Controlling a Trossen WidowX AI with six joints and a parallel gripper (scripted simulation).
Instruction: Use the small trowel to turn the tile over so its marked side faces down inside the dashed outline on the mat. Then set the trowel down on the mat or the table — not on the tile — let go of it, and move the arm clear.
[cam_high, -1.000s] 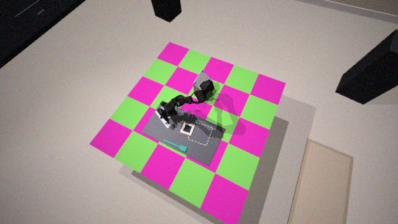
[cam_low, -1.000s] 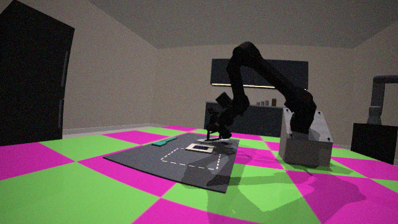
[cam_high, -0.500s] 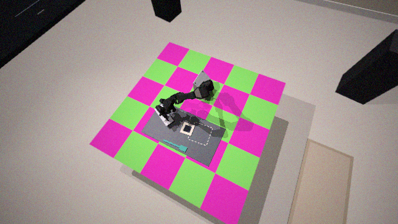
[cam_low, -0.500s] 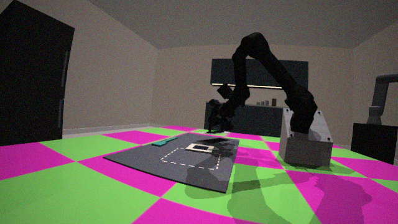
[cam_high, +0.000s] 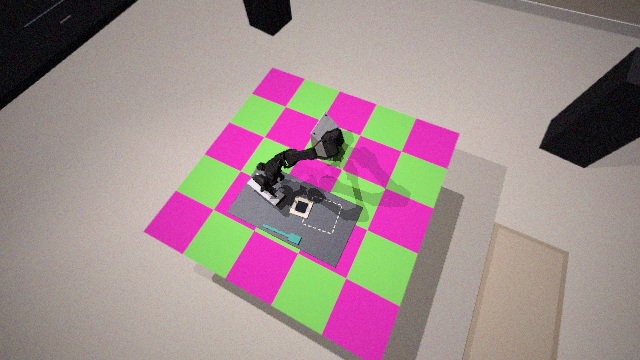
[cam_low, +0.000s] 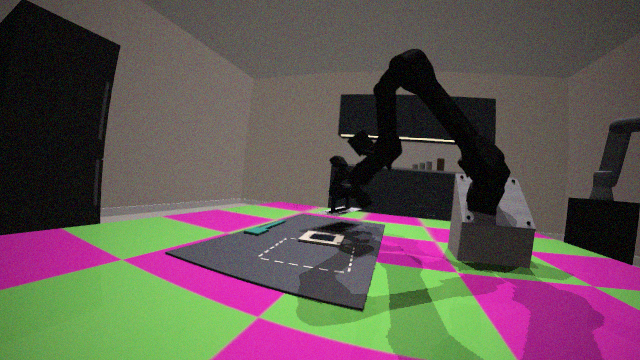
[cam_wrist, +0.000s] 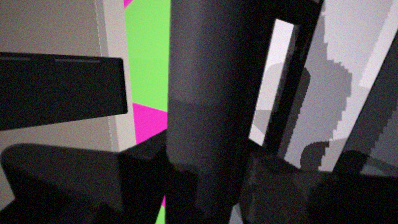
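Now: the grey mat 3 cm behind my gripper tip, 16 cm to the left of it and 12 cm below it. The rest, counted from my gripper tip: tile: 6 cm behind, 18 cm to the left, 9 cm below; teal flat tool: 10 cm ahead, 20 cm to the left, 9 cm below; small trowel: 3 cm behind, 1 cm below.
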